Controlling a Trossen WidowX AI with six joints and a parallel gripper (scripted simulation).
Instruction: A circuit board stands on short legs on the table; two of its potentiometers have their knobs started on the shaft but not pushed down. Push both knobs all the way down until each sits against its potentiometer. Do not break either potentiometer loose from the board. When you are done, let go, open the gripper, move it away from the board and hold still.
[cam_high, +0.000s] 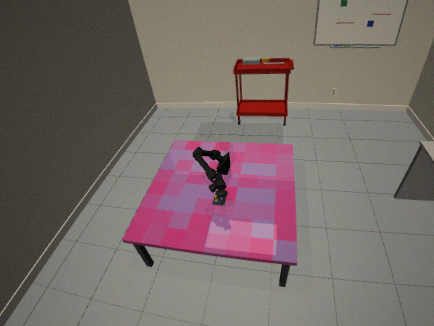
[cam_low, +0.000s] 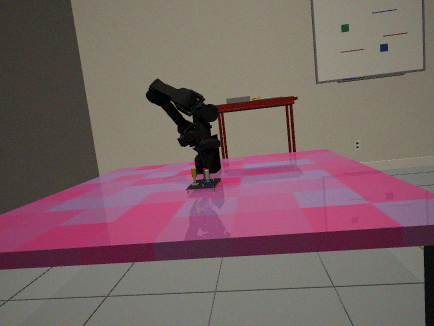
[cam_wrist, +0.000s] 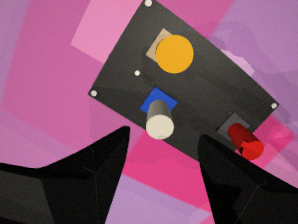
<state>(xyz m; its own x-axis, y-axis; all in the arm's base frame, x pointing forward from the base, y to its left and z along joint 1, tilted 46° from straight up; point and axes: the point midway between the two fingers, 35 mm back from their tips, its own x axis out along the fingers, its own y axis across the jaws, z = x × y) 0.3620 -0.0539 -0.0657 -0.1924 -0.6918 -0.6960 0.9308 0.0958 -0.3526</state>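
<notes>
Now: the red knob 70 mm behind my gripper tip, 30 mm below it and 10 mm to the right of it.
</notes>
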